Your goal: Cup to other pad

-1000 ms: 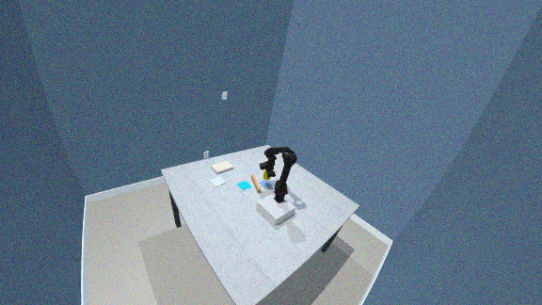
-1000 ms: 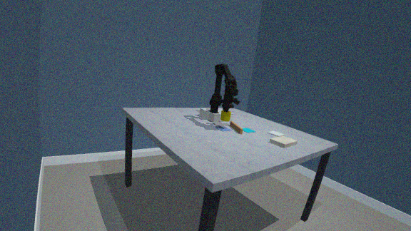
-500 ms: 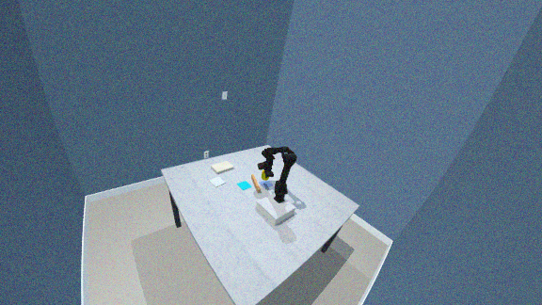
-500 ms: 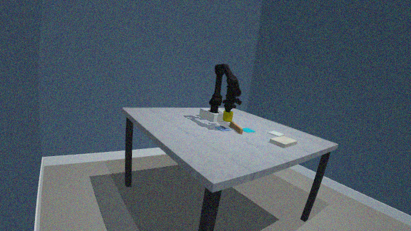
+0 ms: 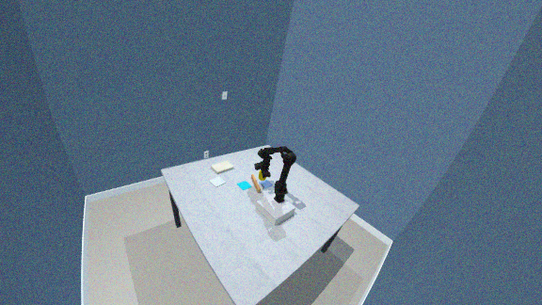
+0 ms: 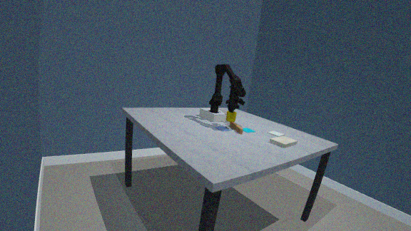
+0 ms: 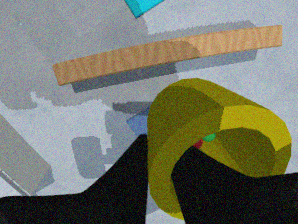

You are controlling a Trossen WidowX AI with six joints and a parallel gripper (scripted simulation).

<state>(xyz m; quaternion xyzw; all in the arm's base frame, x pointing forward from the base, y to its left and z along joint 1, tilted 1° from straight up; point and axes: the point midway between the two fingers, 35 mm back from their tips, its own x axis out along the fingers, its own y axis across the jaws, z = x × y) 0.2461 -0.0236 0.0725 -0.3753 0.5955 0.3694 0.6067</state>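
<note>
The brown wooden block lies 4 cm ahead of my gripper tip, 4 cm to the left of it and 9 cm below it. From my gripper tip the other things lie so: white flat square: 21 cm ahead, 32 cm to the left, 9 cm below; blue pad: 1 cm ahead, 6 cm to the right, 11 cm below; yellow cup: 2 cm ahead, 2 cm to the right.
</note>
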